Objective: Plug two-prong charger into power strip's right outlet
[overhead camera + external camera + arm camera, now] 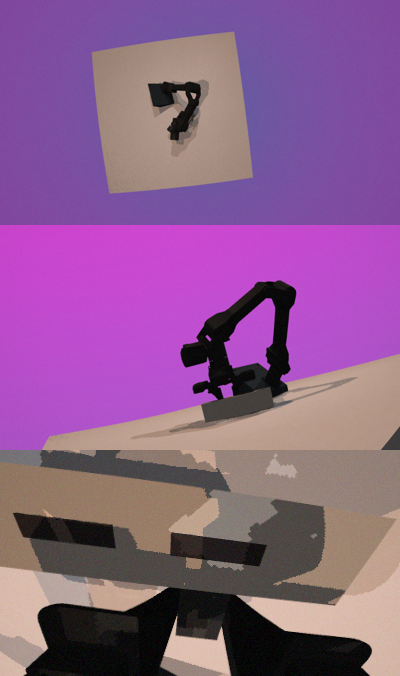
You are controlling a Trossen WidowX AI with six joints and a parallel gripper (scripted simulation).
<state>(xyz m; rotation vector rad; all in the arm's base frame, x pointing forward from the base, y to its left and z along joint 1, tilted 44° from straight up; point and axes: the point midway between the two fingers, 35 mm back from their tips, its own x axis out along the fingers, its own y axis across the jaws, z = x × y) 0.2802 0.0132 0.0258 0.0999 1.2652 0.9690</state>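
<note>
Right now the two-prong charger is 10 mm ahead of my gripper tip, 10 mm to the left of it and 10 mm above it.
</note>
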